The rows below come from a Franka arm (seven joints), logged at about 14 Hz.
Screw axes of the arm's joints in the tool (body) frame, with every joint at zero. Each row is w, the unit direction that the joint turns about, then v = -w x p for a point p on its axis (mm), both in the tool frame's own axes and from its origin. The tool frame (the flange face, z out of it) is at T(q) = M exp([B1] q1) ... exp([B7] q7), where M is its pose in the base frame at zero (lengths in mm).
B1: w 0 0 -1 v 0.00 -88.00 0.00
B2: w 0 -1 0 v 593.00 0.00 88.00
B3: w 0 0 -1 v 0.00 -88.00 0.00
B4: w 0 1 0 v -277.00 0.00 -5.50
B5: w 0 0 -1 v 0.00 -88.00 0.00
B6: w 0 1 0 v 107.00 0.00 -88.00
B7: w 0 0 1 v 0.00 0.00 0.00
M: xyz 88.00 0.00 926.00 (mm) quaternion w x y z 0 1 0 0
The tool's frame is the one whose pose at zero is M.
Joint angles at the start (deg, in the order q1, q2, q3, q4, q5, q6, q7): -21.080, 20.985, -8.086, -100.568, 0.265, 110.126, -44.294
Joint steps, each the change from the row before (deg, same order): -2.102, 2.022, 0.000, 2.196, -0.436, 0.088, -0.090; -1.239, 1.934, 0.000, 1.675, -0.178, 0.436, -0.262; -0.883, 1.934, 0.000, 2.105, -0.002, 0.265, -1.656; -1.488, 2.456, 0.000, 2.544, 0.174, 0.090, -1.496; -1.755, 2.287, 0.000, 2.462, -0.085, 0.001, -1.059; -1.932, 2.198, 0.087, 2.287, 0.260, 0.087, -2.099
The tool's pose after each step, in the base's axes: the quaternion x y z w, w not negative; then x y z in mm. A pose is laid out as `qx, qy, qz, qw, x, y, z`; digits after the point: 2 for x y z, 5 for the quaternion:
-0.98810, -0.11716, 0.09322, 0.03535, 547.25, -323.71, 342.37
-0.98894, -0.11021, 0.09370, 0.03268, 547.59, -339.42, 334.22
-0.98835, -0.11786, 0.09135, 0.03051, 551.02, -352.21, 328.85
-0.98838, -0.11850, 0.09014, 0.03067, 551.55, -371.27, 320.34
-0.98893, -0.11406, 0.09028, 0.02937, 548.74, -392.85, 312.65
-0.98879, -0.11650, 0.08798, 0.03136, 543.90, -414.72, 304.32

